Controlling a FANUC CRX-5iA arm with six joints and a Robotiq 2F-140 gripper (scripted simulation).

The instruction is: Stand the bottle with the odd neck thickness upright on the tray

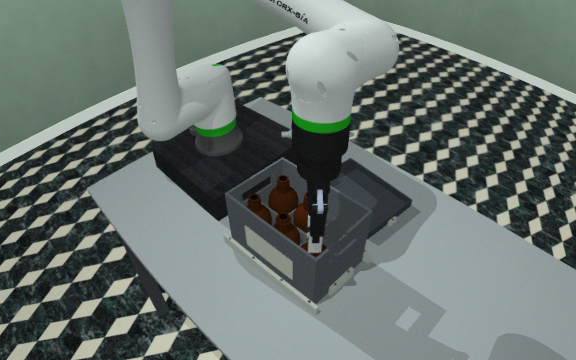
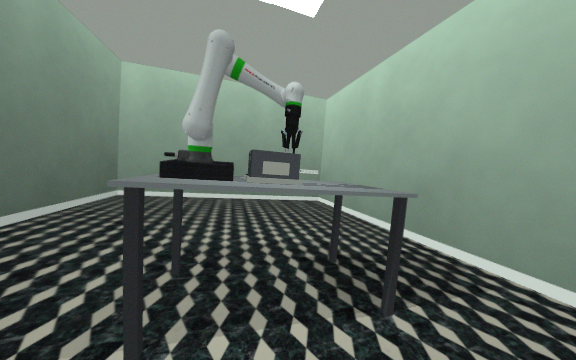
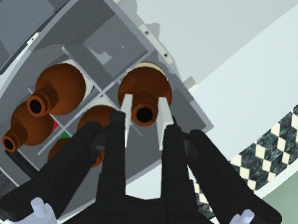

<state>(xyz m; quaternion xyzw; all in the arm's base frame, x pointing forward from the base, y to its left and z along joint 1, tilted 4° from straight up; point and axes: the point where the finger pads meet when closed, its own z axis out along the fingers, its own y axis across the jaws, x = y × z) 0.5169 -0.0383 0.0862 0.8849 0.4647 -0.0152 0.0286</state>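
Right now my hand is 80 mm past the brown bottle, 20 mm to the left of it and 90 mm above it. Round my hand: glass bottle 190 mm behind, 50 mm to the left, 90 mm below; then crate 90 mm behind, 20 mm to the left, 90 mm below; then dark grey tray 150 mm behind, 280 mm to the left, 160 mm below.
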